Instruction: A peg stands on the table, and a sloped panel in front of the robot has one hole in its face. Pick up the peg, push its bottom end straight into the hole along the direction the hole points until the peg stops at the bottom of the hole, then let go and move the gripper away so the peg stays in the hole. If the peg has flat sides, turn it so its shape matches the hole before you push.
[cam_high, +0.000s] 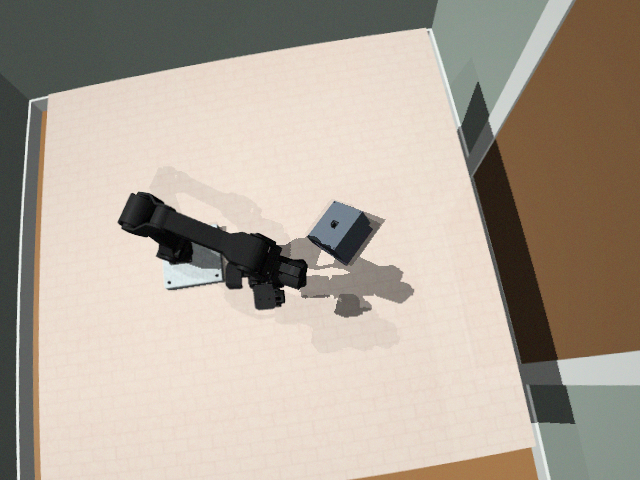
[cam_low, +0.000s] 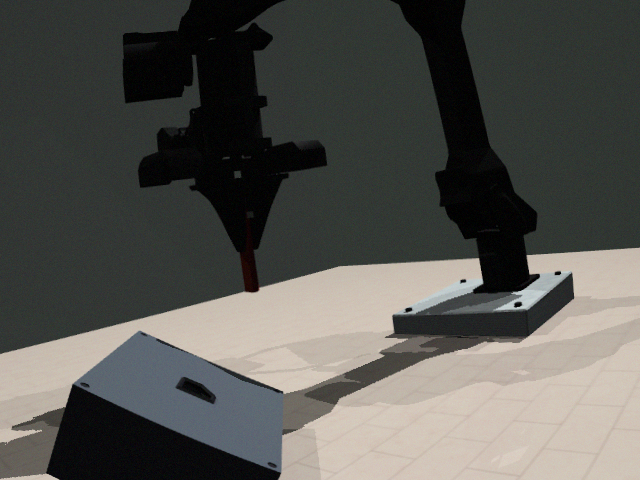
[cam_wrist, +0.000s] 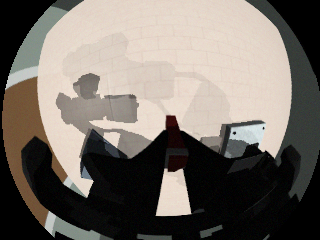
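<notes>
The sloped panel lies 190 mm ahead of my gripper tip, 140 mm to the left of it and 90 mm below it. From my gripper tip the other things lie so: peg (20 mm above).
</notes>
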